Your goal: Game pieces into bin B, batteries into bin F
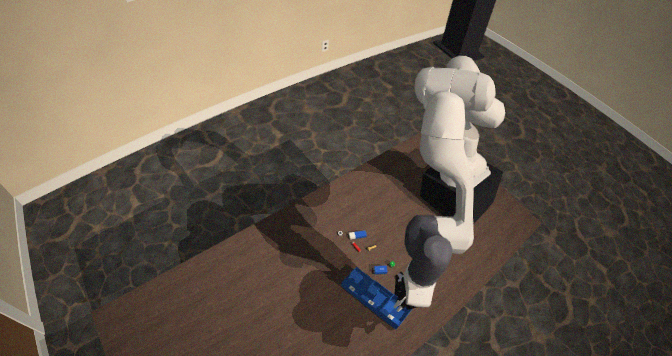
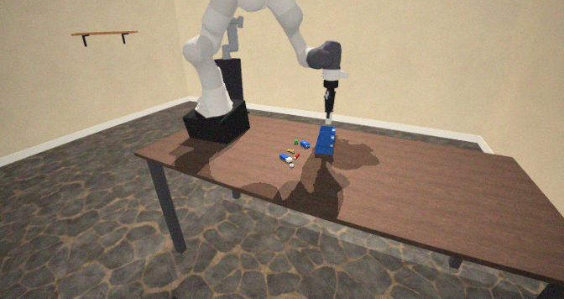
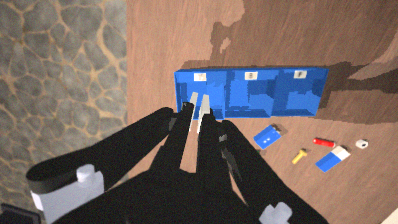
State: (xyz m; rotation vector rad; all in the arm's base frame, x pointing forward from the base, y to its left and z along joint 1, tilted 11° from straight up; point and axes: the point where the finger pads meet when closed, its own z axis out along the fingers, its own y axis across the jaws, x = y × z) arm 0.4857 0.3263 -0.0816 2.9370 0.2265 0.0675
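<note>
Right now the blue battery is 3 cm behind my hand, 17 cm to the right of it and 10 cm below it. Also, from my hand: yellow piece 6 cm behind, 27 cm to the right, 10 cm below; then blue bin block 3 cm ahead, 8 cm to the right, 9 cm below; then green game piece 9 cm behind, 17 cm to the right, 10 cm below.
</note>
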